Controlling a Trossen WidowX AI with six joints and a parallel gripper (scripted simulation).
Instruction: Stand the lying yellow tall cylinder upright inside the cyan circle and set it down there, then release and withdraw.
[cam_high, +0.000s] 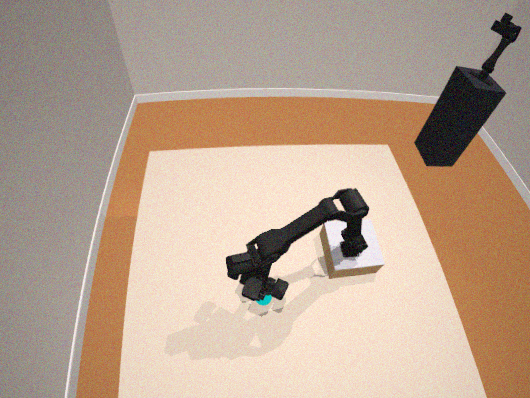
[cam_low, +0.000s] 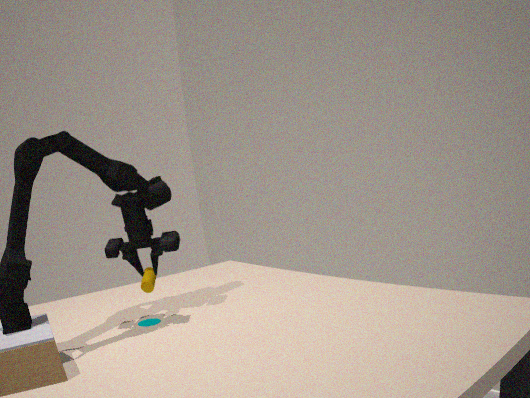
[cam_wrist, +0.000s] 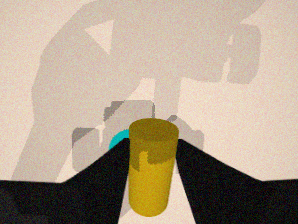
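Right now the cyan circle is 4 cm behind my gripper tip, 2 cm to the right of it and 11 cm below it. Round my gripper tip: yellow tall cylinder 1 cm behind, 2 cm to the right, 1 cm below.
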